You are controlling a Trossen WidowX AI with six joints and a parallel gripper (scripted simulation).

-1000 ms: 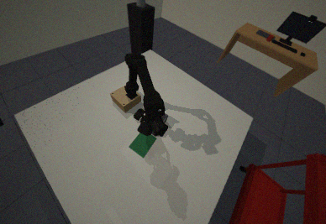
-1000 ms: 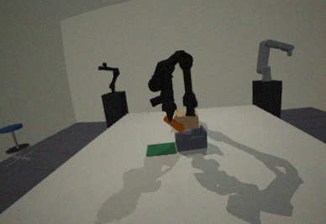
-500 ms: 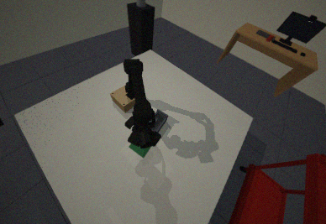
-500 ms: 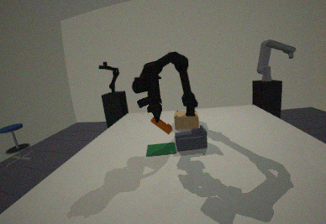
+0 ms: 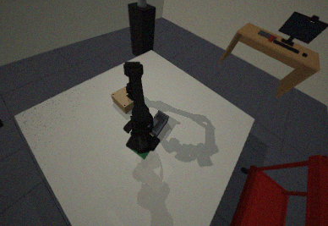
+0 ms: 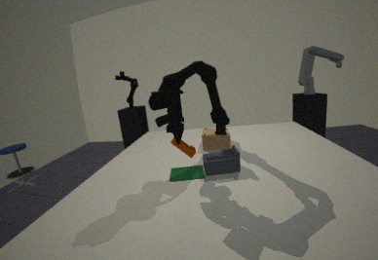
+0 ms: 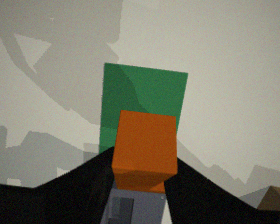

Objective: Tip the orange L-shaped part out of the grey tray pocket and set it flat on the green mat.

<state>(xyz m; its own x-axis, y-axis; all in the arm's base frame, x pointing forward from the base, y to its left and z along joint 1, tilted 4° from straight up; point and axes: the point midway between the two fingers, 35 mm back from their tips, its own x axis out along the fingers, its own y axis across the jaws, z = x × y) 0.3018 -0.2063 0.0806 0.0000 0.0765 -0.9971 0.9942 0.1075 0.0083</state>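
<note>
The green mat is 20 mm to the left of my gripper tip and 160 mm below it. The rest, counted from my gripper tip: tray 20 mm behind, 170 mm to the left, 160 mm below; then orange L-shaped part 20 mm behind, 30 mm to the left, 30 mm below.
</note>
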